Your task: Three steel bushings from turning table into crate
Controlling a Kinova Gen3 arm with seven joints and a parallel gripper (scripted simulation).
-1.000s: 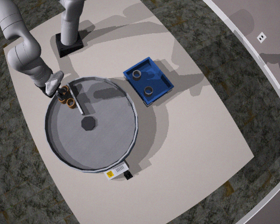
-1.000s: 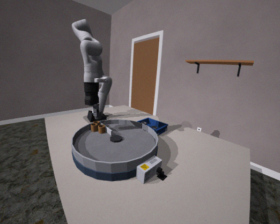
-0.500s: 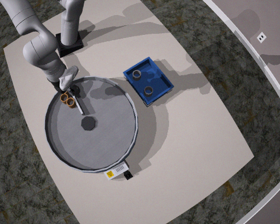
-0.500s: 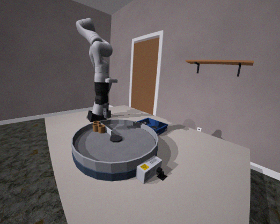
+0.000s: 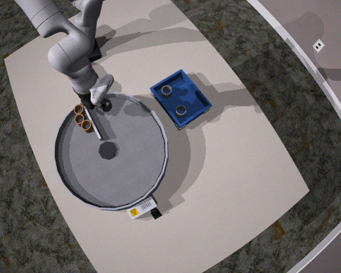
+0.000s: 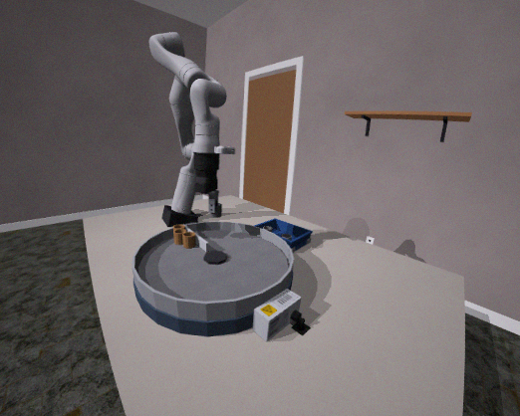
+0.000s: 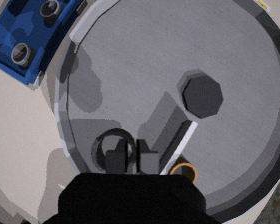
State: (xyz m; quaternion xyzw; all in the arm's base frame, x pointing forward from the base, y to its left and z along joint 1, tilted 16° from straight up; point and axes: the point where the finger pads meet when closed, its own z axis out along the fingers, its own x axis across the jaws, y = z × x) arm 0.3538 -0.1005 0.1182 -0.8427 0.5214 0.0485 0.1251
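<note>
The blue crate lies 80 mm ahead of my hand, 270 mm to the left of it and 140 mm below it. Also, from my hand: turning table: 100 mm ahead, 70 mm to the right, 120 mm below.
</note>
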